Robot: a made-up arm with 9 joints. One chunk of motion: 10 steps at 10 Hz.
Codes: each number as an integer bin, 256 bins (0 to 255) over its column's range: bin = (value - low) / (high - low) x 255, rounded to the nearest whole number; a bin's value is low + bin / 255 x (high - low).
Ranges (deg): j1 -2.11..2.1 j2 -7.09..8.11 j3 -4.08..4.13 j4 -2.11..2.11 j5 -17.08..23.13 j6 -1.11..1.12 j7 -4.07..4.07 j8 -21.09..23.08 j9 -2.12..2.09
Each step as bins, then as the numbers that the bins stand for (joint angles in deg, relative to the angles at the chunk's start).
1 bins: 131 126 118 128 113 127 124 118 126
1 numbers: 0.05 0.42 -0.28 0.01 0.74 0.00 -0.11 -0.65 -0.04
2 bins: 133 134 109 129 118 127 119 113 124
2 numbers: 0.09 0.90 -0.57 0.02 1.53 0.00 -0.27 -1.52 -0.07
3 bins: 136 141 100 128 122 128 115 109 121
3 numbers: 0.14 1.31 -0.86 0.01 2.16 0.01 -0.40 -2.21 -0.12
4 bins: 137 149 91 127 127 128 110 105 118
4 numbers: 0.15 1.79 -1.15 -0.01 2.95 0.01 -0.56 -2.90 -0.17
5 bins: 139 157 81 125 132 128 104 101 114
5 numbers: 0.18 2.27 -1.47 -0.04 3.73 0.01 -0.75 -3.60 -0.24
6 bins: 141 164 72 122 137 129 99 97 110
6 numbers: 0.22 2.69 -1.76 -0.09 4.52 0.02 -0.91 -4.29 -0.30
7 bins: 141 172 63 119 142 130 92 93 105
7 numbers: 0.22 3.16 -2.05 -0.14 5.31 0.03 -1.13 -4.98 -0.39
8 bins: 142 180 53 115 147 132 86 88 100
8 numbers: 0.23 3.64 -2.37 -0.21 6.10 0.04 -1.32 -5.85 -0.47
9 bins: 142 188 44 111 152 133 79 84 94
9 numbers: 0.23 4.12 -2.66 -0.27 6.89 0.05 -1.55 -6.54 -0.57
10 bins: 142 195 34 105 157 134 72 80 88
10 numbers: 0.23 4.53 -2.99 -0.37 7.68 0.06 -1.77 -7.23 -0.67
